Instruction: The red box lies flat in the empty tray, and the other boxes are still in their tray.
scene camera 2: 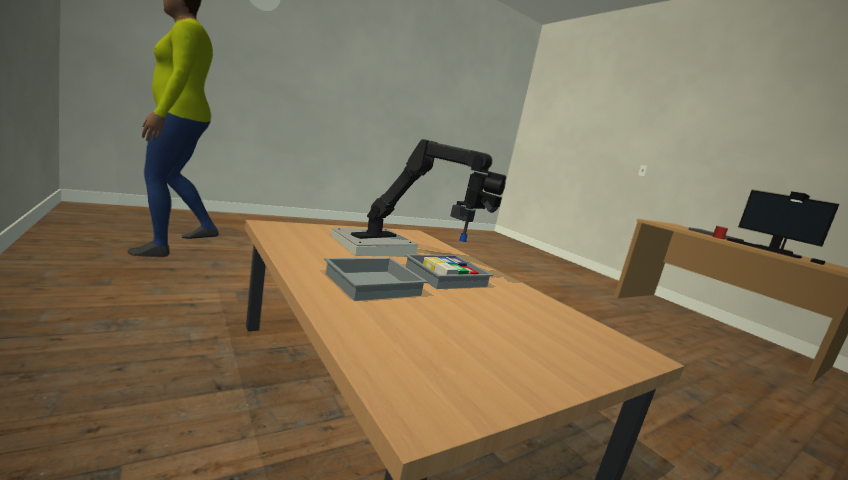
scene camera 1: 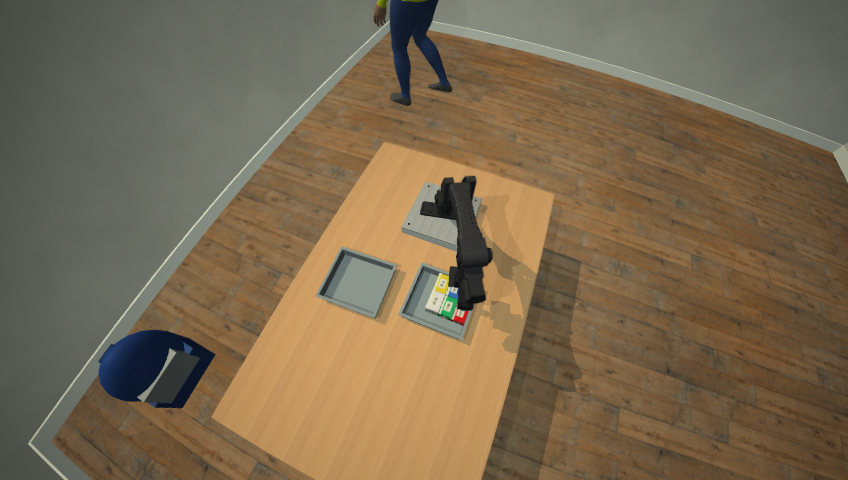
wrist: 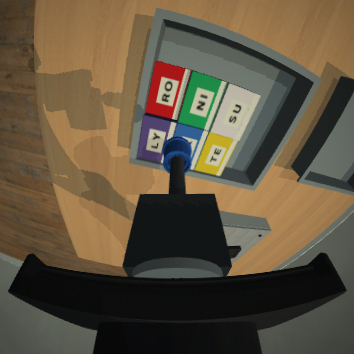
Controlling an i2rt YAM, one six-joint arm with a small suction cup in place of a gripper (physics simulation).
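The red box lies flat in the box tray, in a block with the green, white, purple, blue and yellow boxes. The red box is marked RO and touches the green and purple ones. The empty tray stands beside the box tray; part of it shows at the right of the wrist view. My suction cup is open, with nothing on it, and hangs above the box tray. It hides part of the blue box in the wrist view.
The arm stands on a grey base plate behind the trays on the wooden table. A person is on the floor behind the table. A desk with a monitor and a red mug stands at the right.
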